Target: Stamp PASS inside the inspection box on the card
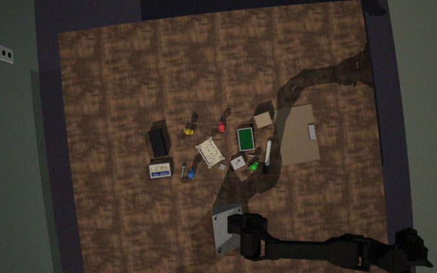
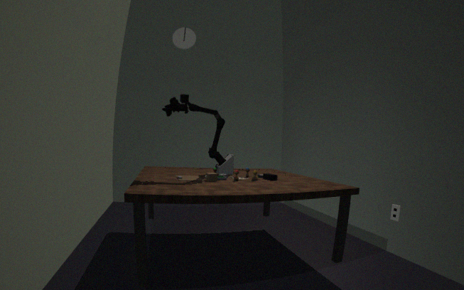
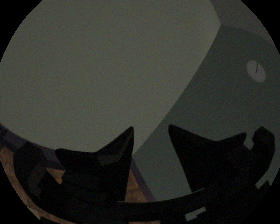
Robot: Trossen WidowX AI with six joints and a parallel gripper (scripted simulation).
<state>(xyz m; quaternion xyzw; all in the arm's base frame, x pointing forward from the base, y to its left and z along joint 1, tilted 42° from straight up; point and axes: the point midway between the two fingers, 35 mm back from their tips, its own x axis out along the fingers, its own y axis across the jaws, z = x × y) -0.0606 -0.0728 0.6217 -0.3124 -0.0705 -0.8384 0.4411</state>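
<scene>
My gripper tip is 250 mm short of the green-knobbed stamp, 410 mm to the right of it and 490 mm above it. Round my gripper tip: green ink pad 360 mm ahead, 440 mm to the left, 510 mm below; then cardboard box 430 mm ahead, 370 mm to the left, 490 mm below; then white marker 270 mm ahead, 350 mm to the left, 500 mm below.
</scene>
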